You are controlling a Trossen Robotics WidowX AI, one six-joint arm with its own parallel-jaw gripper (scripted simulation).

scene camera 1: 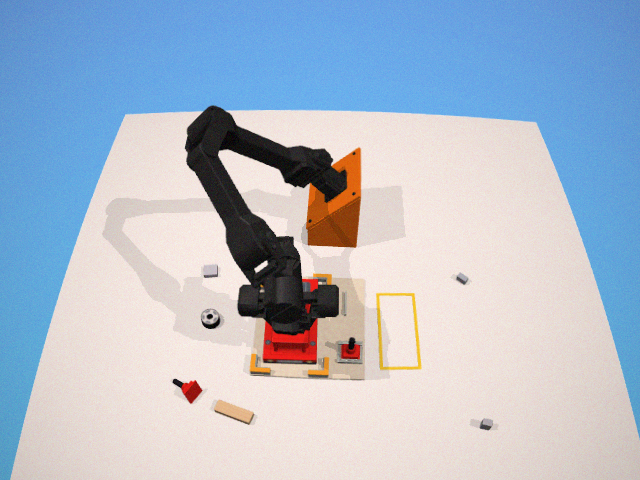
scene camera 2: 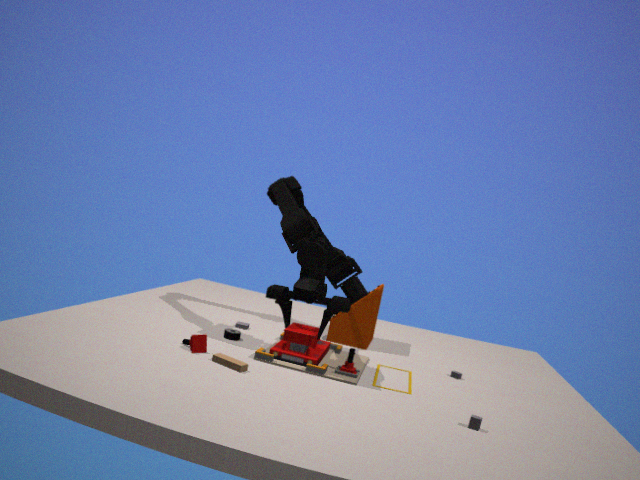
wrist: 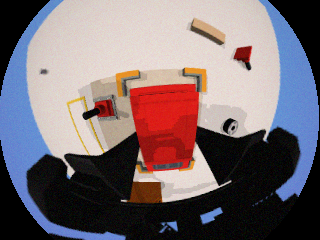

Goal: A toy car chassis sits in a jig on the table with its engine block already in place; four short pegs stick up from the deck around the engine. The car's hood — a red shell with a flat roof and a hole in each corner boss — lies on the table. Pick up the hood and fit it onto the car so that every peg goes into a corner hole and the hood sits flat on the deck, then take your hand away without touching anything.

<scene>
The gripper holds a red hood.
The gripper shows as well in scene camera 2 and in the wrist view.
</scene>
